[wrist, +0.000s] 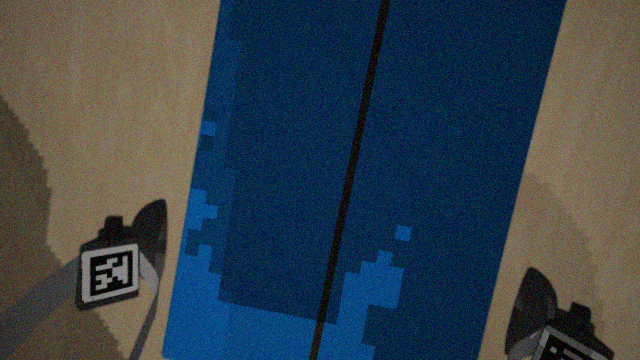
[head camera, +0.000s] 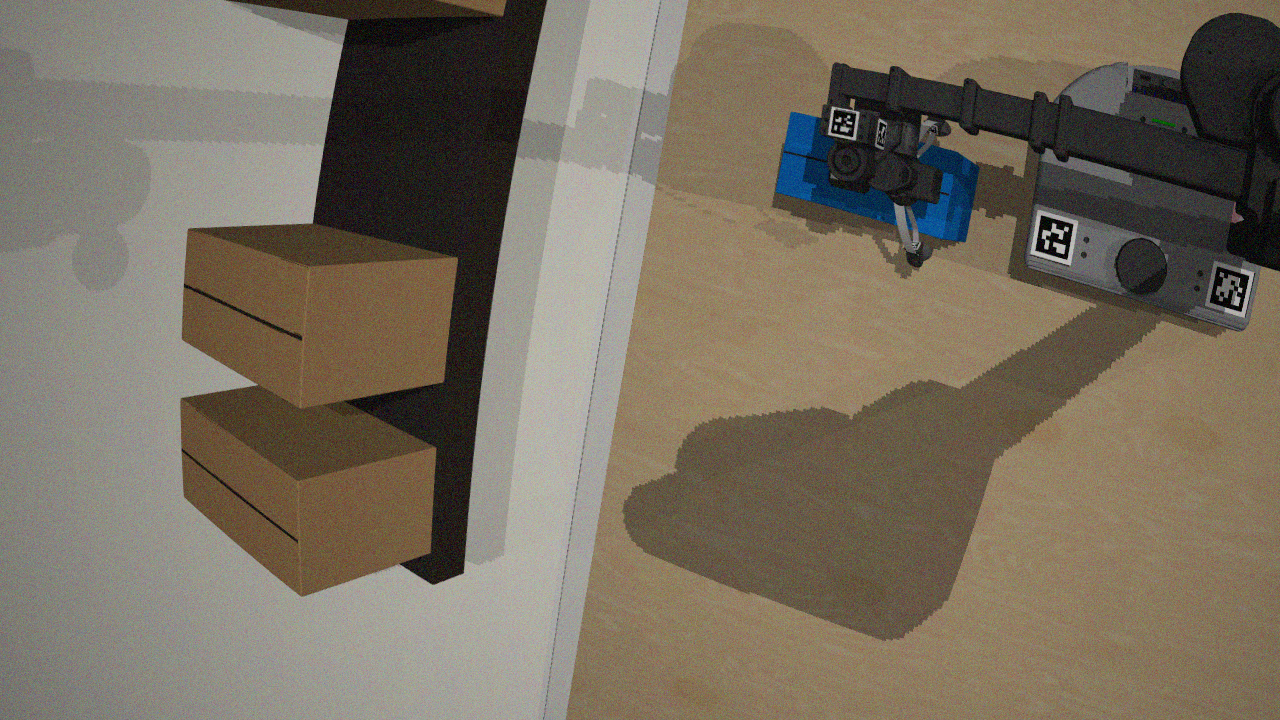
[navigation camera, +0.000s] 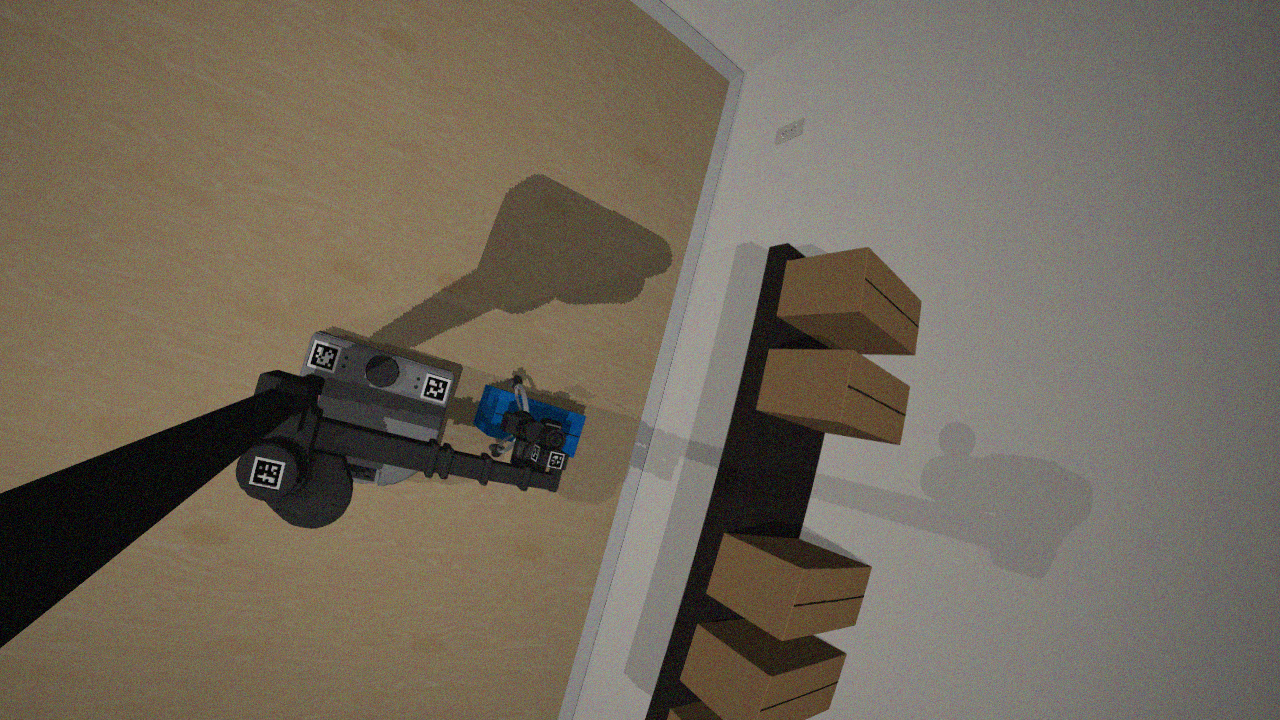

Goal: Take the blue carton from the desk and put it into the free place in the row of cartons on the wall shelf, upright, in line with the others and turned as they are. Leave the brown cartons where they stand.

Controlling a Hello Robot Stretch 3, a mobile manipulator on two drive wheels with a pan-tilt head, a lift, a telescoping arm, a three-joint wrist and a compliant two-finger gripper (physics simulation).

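Frame: origin at the robot's base, x down, y right, z back, level; centimetres.
Seen in the pictures: robot's base, origin of the base link: (head camera: 1138, 264) (navigation camera: 381, 369).
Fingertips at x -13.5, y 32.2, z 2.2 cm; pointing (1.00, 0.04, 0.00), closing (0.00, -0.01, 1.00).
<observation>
Offsets run from my fingertips to a thing's top centre. "pt": to the spot under its first point. Level surfaces: height alone.
The blue carton @(pt dx -4.5, dy +17.6, dz -2.9 cm) (head camera: 801, 179) (navigation camera: 572, 431) (wrist: 300, 150) lies on the wooden floor beside my base, with a thin black line along its upper face. My gripper (head camera: 924, 192) (navigation camera: 508, 413) (wrist: 334, 261) is open above it. One finger is out past each long side, and floor shows between each fingertip and the carton in the wrist view. The dark wall shelf @(dx -56.8 cm) (head camera: 402, 161) (navigation camera: 760, 488) carries a row of brown cartons. The free place is the bare stretch between a brown carton @(dx -74.8, dy +39.9, dz -21.4 cm) (navigation camera: 823, 385) and another brown carton @(dx -74.8, dy +39.7, dz +14.4 cm) (navigation camera: 778, 582).
Two brown cartons @(pt dx -66.6, dy +27.4, dz -20.5 cm) (head camera: 375, 322) @(dx -74.8, dy +40.0, dz -39.9 cm) (head camera: 366, 510) stand near the shelf's end in the head view. My base (head camera: 1141, 201) (navigation camera: 380, 394) is close to one end of the blue carton. A pale skirting (head camera: 608, 358) (navigation camera: 657, 402) runs between floor and wall, beyond the carton's other end.
</observation>
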